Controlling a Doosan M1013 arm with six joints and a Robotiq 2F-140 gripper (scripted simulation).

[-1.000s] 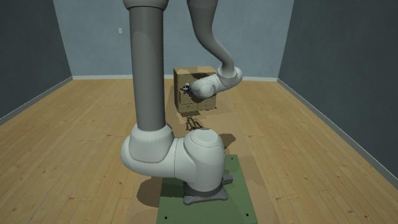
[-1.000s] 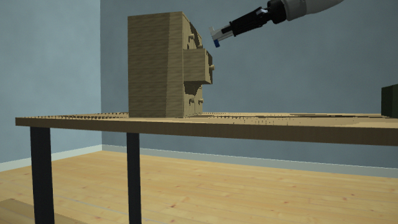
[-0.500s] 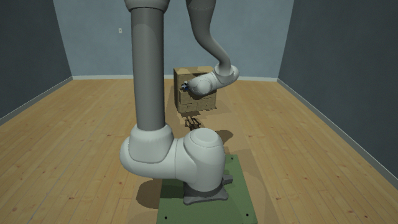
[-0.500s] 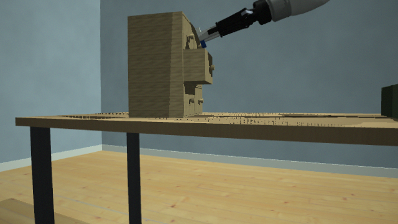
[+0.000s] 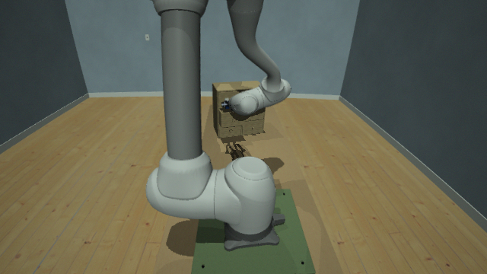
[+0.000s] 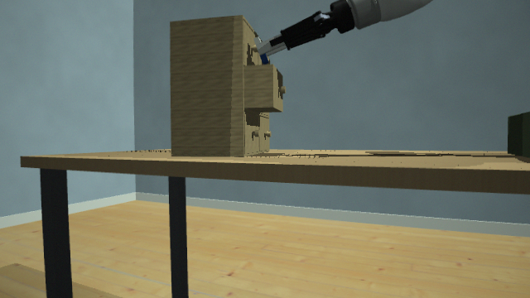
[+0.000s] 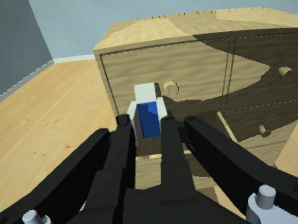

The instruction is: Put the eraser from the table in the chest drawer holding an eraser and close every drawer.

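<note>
My hand is 3 cm short of the blue eraser.
</note>
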